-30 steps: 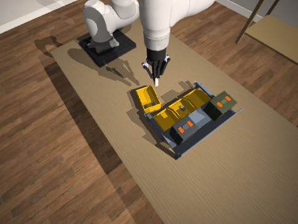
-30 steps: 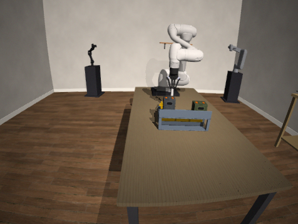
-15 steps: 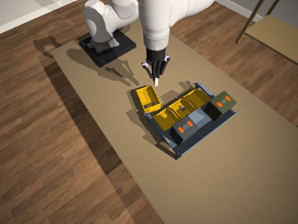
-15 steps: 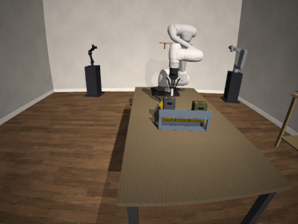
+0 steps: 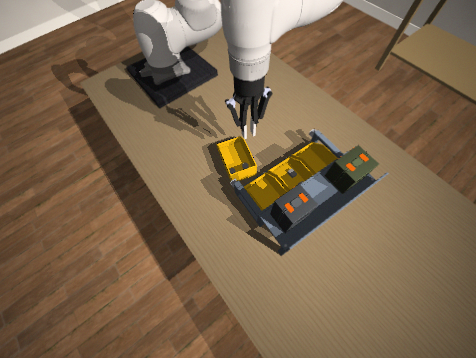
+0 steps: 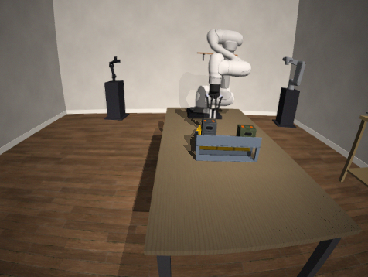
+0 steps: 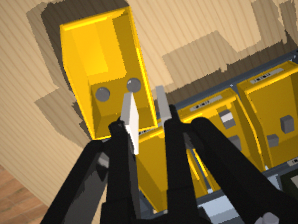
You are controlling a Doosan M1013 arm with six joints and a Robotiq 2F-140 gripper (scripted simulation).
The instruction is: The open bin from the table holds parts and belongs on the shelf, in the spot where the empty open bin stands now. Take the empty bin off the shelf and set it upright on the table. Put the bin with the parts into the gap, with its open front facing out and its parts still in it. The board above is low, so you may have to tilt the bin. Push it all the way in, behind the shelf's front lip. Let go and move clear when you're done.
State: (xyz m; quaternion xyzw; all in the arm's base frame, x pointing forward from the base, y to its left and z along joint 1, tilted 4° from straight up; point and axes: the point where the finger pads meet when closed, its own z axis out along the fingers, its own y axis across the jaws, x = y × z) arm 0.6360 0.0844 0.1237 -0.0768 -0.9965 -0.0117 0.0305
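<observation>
Now: hand 18 cm above the shelf lip, 9 cm short of it and 7 cm to the right of it. The rest, counted from my hand: dark grey box (29 cm ahead, 3 cm to the right, 3 cm below); green box (27 cm ahead, 20 cm to the left, 4 cm below).
</observation>
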